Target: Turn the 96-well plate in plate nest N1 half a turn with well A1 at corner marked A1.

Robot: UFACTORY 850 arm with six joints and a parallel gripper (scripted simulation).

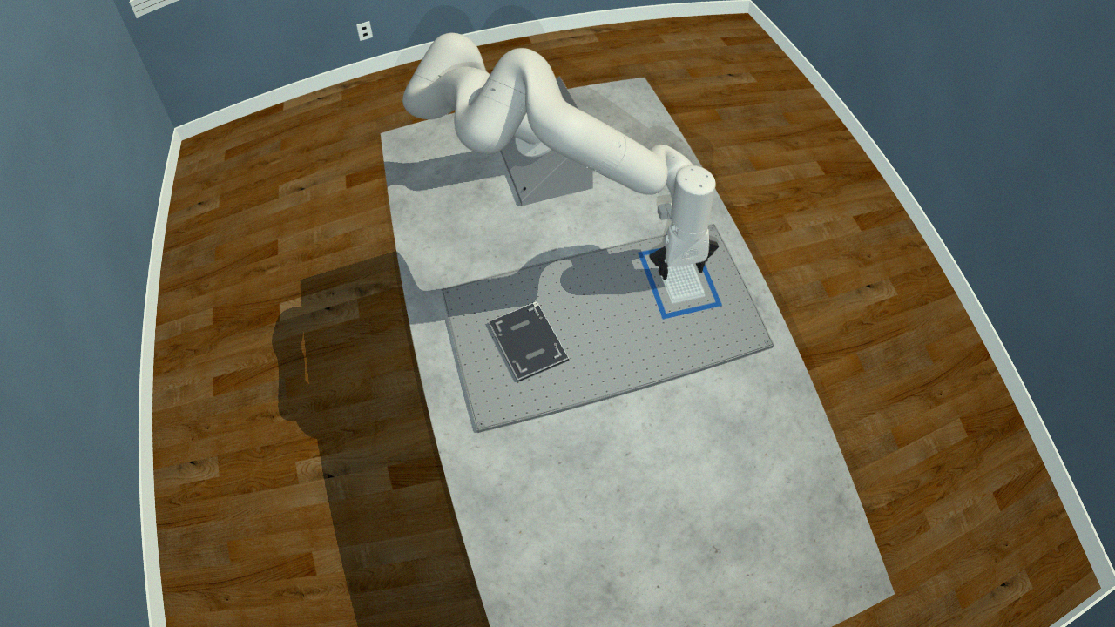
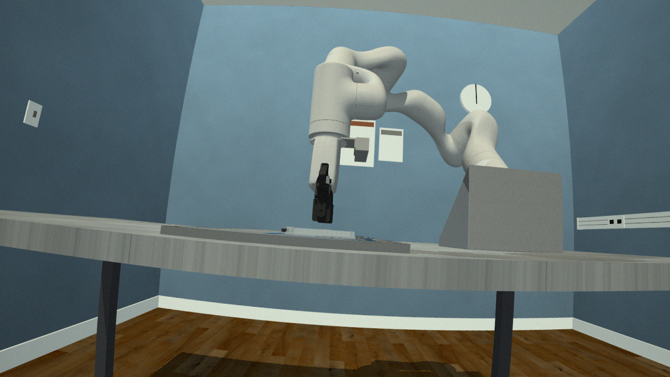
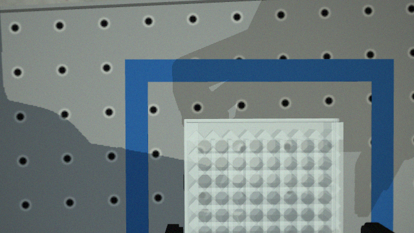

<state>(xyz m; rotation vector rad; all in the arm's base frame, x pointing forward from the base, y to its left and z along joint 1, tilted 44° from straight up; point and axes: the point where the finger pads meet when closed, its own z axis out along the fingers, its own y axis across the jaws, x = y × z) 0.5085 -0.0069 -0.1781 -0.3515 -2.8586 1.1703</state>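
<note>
Now: the 96-well plate 30 mm below my hand. The rest, counted from my hand: dark plate nest 390 mm to the right, 30 mm below.
</note>
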